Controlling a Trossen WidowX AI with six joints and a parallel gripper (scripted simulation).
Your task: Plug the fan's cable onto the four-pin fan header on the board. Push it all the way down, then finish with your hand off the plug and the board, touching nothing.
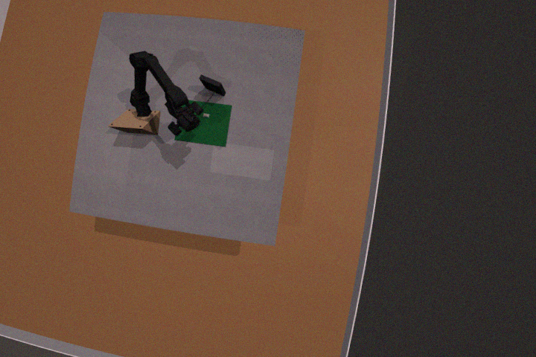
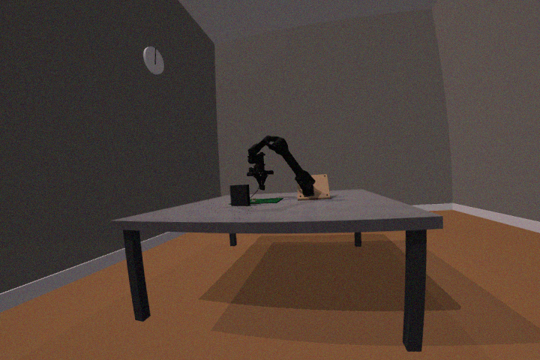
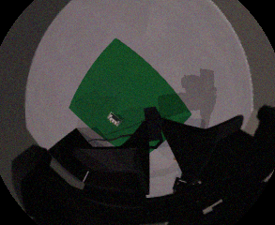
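Now: the green board 11 cm below my gripper tip, 3 cm to the left of it and 3 cm ahead of it. Also, from my gripper tip: fan header: 10 cm below, 7 cm to the left, 5 cm ahead; fan plug: 1 cm below; black fan: 21 cm to the left, 10 cm ahead, 4 cm below.
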